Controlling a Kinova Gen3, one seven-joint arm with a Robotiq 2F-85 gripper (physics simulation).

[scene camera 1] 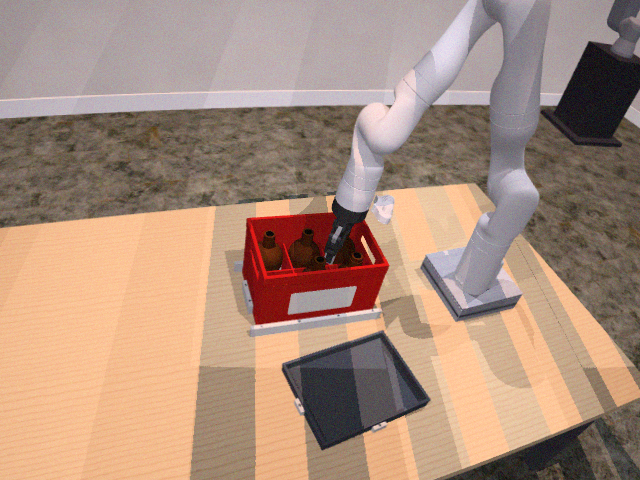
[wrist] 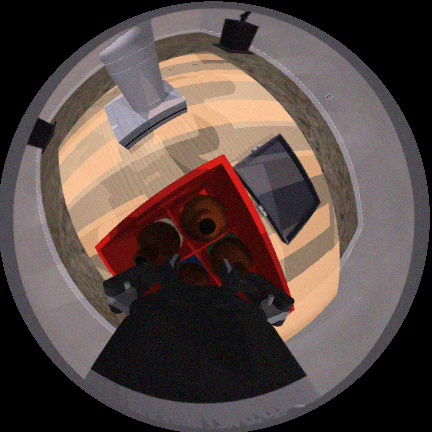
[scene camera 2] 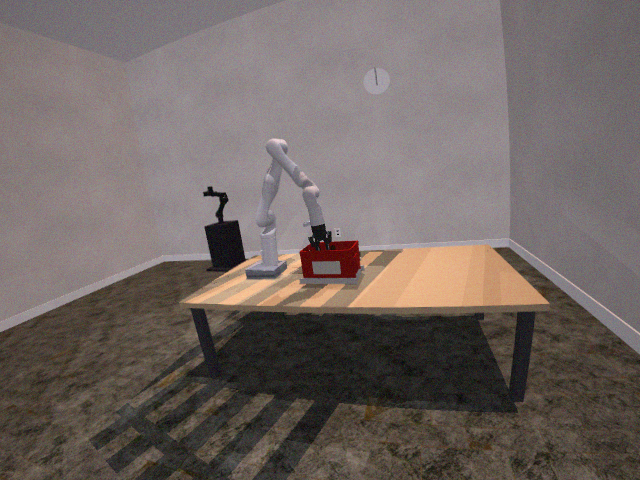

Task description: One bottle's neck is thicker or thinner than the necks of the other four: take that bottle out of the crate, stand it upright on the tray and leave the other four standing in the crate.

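Places are measured from the arm's base along level axes (x down, y left, z ahead), in centimetres.
Pixels of known places: gripper, fingertip midpoint: [scene camera 1: 332, 254] [wrist: 200, 263]; arm's base, link origin: [scene camera 1: 470, 281] [wrist: 147, 99] [scene camera 2: 271, 263].
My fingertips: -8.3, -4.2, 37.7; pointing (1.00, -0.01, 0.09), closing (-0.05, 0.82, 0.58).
For each thing: its middle in the pictures, then the offset to it from my fingertips, as dx, dy, dz. "spot": a spot on its surface instead.
- red crate, body centre: [wrist: 208, 269] [scene camera 1: 310, 269] [scene camera 2: 331, 261] +5.0, -0.6, +4.1
- left bottle, body centre: [scene camera 1: 266, 258] +5.2, -4.9, +13.7
- back middle bottle, body centre: [wrist: 189, 280] [scene camera 1: 303, 256] +5.2, -5.1, +4.8
- front middle bottle, body centre: [wrist: 229, 257] [scene camera 1: 314, 283] +5.2, +3.8, +4.2
- front right bottle, body centre: [wrist: 203, 217] [scene camera 1: 350, 279] +5.2, +3.3, -4.5
- back right bottle, body centre: [wrist: 158, 242] [scene camera 1: 339, 252] +5.2, -5.7, -4.4
- dark tray, surface spot: [scene camera 1: 341, 392] spot: +13.2, +27.0, +2.7
The red crate [scene camera 1: 268, 299] [scene camera 2: 346, 266] [wrist: 255, 210] holds brown bottles standing upright. In scene camera 1, a left bottle [scene camera 1: 270, 255], a back middle bottle [scene camera 1: 302, 252], a front middle bottle [scene camera 1: 319, 263] and a front right bottle [scene camera 1: 356, 259] show. A back right bottle [scene camera 1: 347, 254] [wrist: 159, 241] is partly hidden by my gripper [scene camera 1: 329, 259] [scene camera 2: 320, 248] [wrist: 200, 263]. The gripper is partly open and empty, its fingertips inside the crate's top opening, close to the back middle and back right bottles. I cannot tell which neck differs. The dark tray [scene camera 1: 341, 392] [wrist: 282, 187] holds no bottle.
Pale rails [scene camera 1: 315, 322] lie along the crate's front and left sides. The tray lies in front of the crate, with small pale brackets at its edges. The arm's base [scene camera 1: 473, 289] [scene camera 2: 266, 269] [wrist: 145, 117] stands right of the crate in scene camera 1. Crate walls and dividers surround the bottles.
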